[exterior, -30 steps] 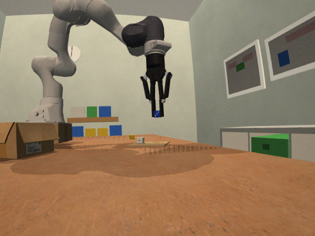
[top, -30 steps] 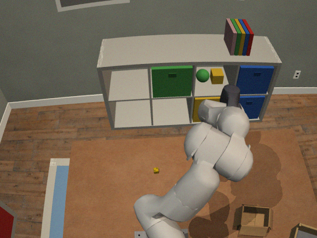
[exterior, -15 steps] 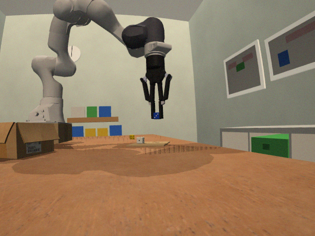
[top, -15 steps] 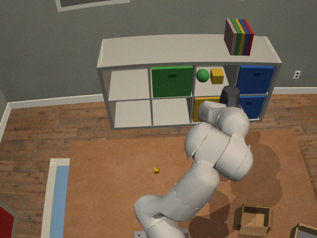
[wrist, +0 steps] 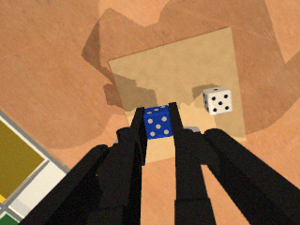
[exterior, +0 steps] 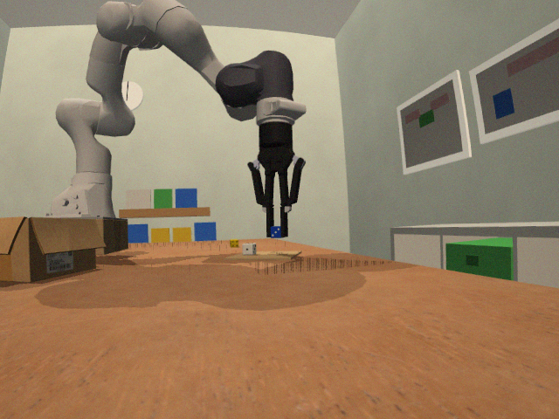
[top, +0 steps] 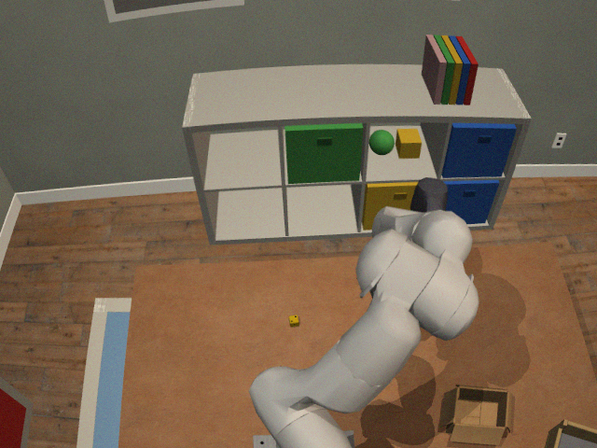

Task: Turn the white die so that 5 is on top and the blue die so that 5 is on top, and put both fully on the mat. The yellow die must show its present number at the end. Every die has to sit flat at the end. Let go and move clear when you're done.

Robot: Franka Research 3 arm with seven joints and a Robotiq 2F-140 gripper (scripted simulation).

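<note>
Now: the tan mat 70 mm below my hand, 30 mm behind it and 10 mm to the left of it. Also, from my hand: yellow die 340 mm to the left, 80 mm behind, 60 mm below; then blue die 20 mm below; then white die 60 mm below, 60 mm behind, 30 mm to the left.
</note>
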